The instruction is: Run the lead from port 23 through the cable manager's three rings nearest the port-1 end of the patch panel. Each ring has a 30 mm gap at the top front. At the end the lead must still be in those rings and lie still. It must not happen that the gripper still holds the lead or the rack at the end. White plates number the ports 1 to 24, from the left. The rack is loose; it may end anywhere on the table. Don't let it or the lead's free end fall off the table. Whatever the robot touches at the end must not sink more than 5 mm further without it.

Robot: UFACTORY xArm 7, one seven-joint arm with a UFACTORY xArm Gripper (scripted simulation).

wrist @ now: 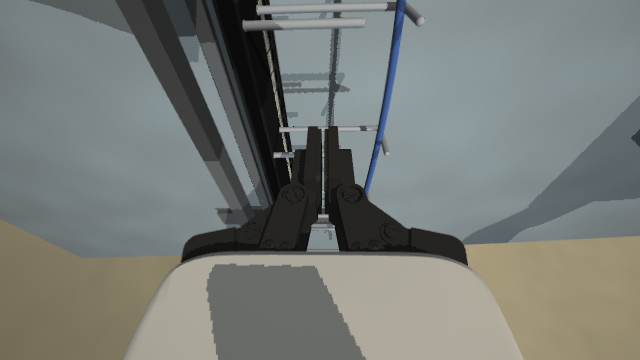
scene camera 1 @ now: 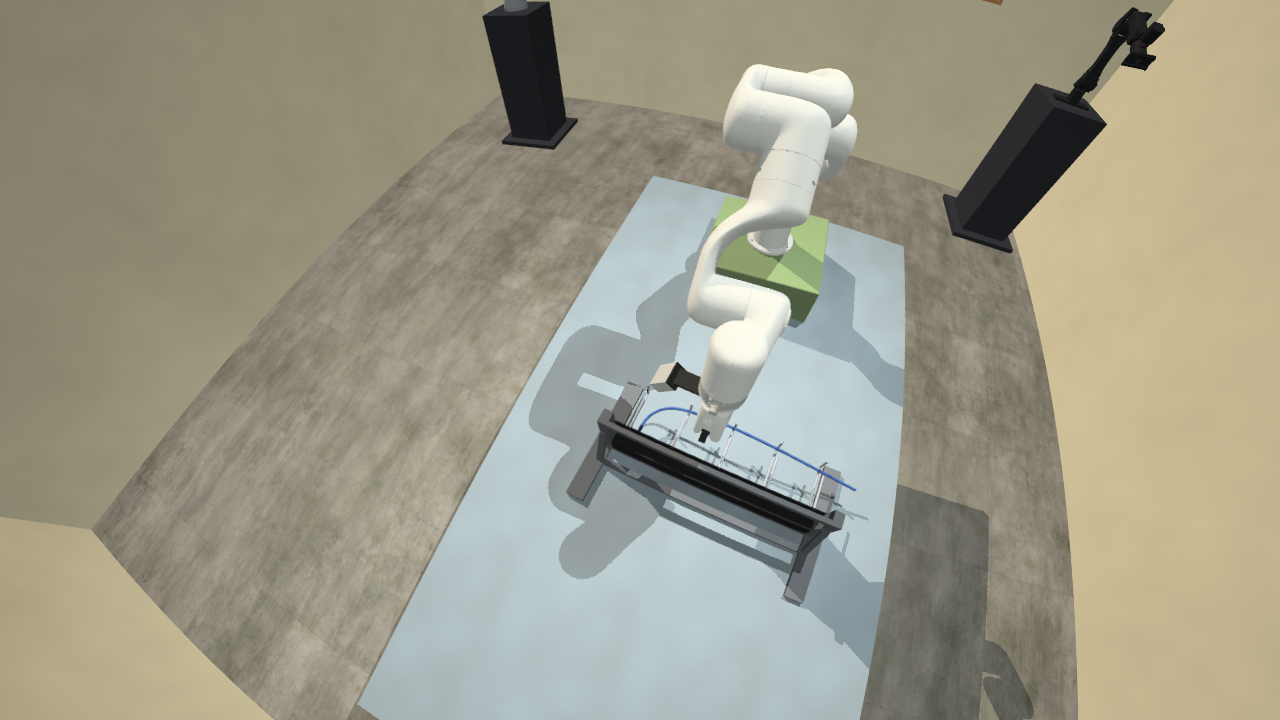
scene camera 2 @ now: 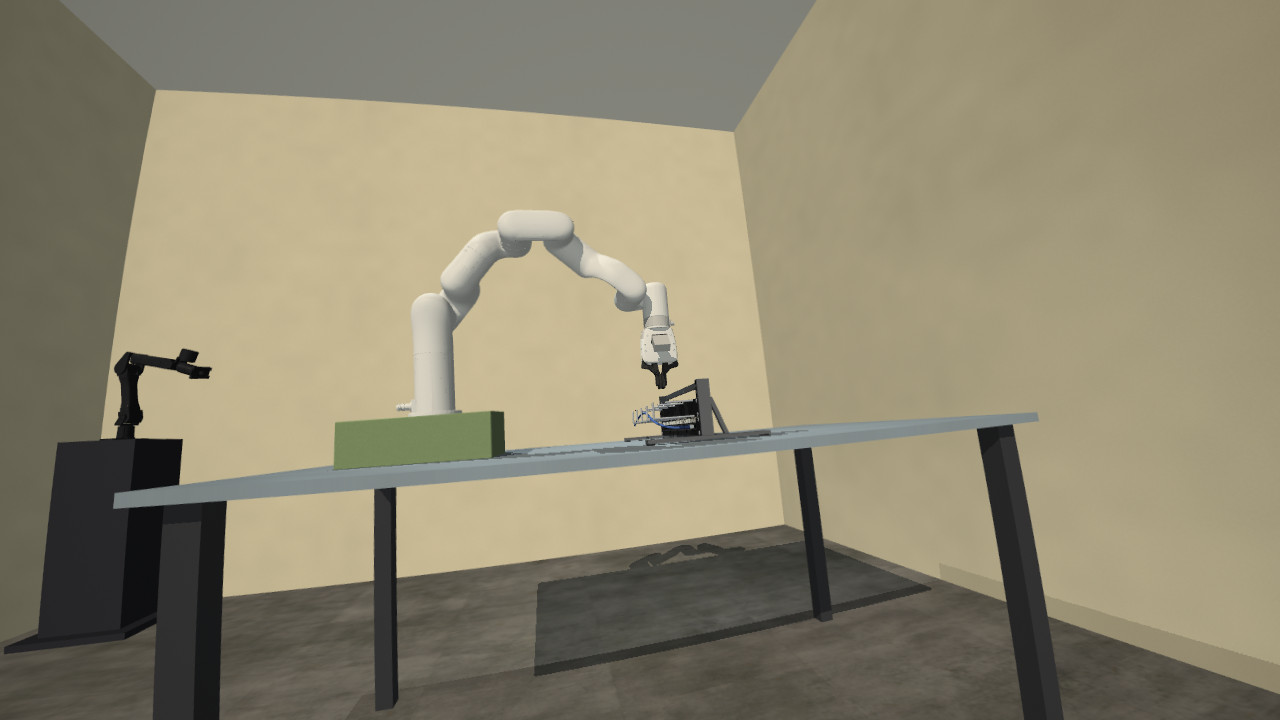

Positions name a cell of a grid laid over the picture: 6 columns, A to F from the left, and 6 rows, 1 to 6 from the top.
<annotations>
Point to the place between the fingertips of the gripper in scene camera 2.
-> D4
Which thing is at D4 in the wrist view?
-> The gripper.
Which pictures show the patch panel rack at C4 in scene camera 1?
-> The wrist view, scene camera 1 and scene camera 2: all of them.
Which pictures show the gripper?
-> The wrist view, scene camera 1 and scene camera 2: all of them.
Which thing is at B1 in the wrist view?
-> A patch panel rack.
</annotations>
